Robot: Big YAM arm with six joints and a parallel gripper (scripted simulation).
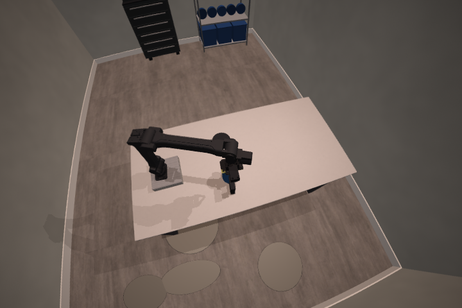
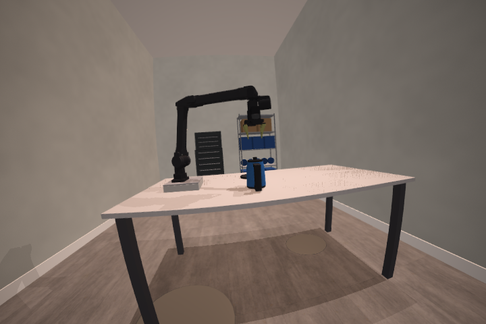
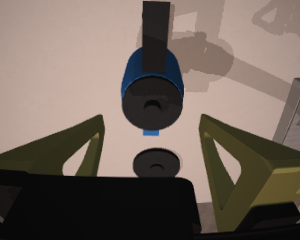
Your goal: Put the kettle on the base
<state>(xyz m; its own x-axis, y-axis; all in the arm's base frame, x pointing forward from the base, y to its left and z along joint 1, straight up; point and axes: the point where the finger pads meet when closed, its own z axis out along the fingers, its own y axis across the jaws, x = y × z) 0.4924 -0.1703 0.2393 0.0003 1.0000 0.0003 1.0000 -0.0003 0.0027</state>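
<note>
My gripper is now 20 cm above the blue kettle and 2 cm to the right of it. From my hand the other things lie so: round black base: 37 cm to the left, 28 cm below, 1 cm behind.
</note>
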